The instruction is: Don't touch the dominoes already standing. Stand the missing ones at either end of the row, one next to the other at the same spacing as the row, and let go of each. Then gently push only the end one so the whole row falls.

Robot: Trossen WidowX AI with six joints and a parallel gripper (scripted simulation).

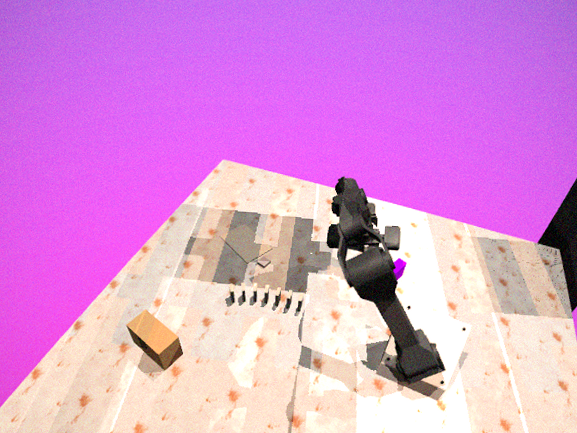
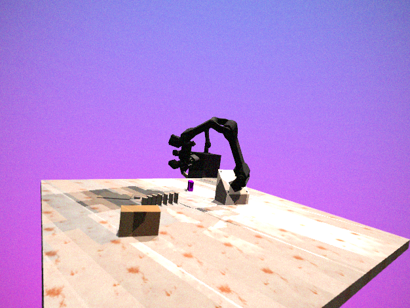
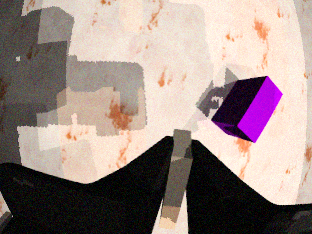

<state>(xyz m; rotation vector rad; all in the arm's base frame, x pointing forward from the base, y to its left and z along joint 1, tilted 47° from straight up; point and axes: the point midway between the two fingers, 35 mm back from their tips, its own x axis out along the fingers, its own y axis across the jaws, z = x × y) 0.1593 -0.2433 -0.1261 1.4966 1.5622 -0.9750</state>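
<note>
Right now my gripper tip is 100 mm past the purple block, 90 mm above it and 30 mm to the left of it. Round my gripper tip: flat pale sheet (370 mm ahead, 110 mm below, 30 mm to the right); then brown cardboard box (450 mm ahead, 380 mm to the left, 70 mm below); then small flat piece (290 mm ahead, 110 mm below, 30 mm to the left).
</note>
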